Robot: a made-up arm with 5 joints. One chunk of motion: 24 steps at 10 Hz.
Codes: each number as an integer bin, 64 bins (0 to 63) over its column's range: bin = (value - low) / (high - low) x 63, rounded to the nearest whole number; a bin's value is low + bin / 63 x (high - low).
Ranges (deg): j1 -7.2..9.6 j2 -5..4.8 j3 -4.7..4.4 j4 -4.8..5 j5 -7.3..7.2
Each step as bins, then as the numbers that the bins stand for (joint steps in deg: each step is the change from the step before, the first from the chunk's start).
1 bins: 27 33 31 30 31
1 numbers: 0.000 0.133 -0.222 -0.133 -0.165
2 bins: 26 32 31 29 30
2 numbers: -0.267 -0.022 -0.222 -0.289 -0.395
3 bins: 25 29 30 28 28
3 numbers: -0.533 -0.489 -0.367 -0.444 -0.856
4 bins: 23 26 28 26 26
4 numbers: -1.067 -0.956 -0.656 -0.756 -1.316
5 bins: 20 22 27 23 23
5 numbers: -1.867 -1.578 -0.800 -1.222 -2.006
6 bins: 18 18 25 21 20
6 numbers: -2.400 -2.200 -1.089 -1.533 -2.697
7 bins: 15 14 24 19 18
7 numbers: -3.200 -2.822 -1.233 -1.844 -3.157
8 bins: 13 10 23 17 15
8 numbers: -3.733 -3.444 -1.378 -2.156 -3.848
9 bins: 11 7 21 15 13
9 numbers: -4.267 -3.911 -1.667 -2.467 -4.308
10 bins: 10 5 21 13 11
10 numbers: -4.533 -4.222 -1.667 -2.778 -4.768
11 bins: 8 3 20 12 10
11 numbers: -5.067 -4.533 -1.811 -2.933 -4.998
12 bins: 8 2 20 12 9
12 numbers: -5.067 -4.689 -1.811 -2.933 -5.229
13 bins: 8 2 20 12 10
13 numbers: -5.067 -4.689 -1.811 -2.933 -4.998
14 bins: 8 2 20 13 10
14 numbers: -5.067 -4.689 -1.811 -2.778 -4.998
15 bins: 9 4 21 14 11
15 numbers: -4.800 -4.378 -1.667 -2.622 -4.768
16 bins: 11 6 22 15 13
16 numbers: -4.267 -4.067 -1.522 -2.467 -4.308
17 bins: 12 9 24 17 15
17 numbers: -4.000 -3.600 -1.233 -2.156 -3.848
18 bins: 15 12 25 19 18
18 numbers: -3.200 -3.133 -1.089 -1.844 -3.157
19 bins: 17 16 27 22 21
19 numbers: -2.667 -2.511 -0.800 -1.378 -2.467
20 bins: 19 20 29 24 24
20 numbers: -2.133 -1.889 -0.511 -1.067 -1.776
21 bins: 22 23 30 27 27
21 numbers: -1.333 -1.422 -0.367 -0.600 -1.086
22 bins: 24 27 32 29 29
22 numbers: -0.800 -0.800 -0.078 -0.289 -0.625
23 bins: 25 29 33 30 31
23 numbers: -0.533 -0.489 0.067 -0.133 -0.165
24 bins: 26 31 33 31 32
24 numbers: -0.267 -0.178 0.067 0.022 0.065
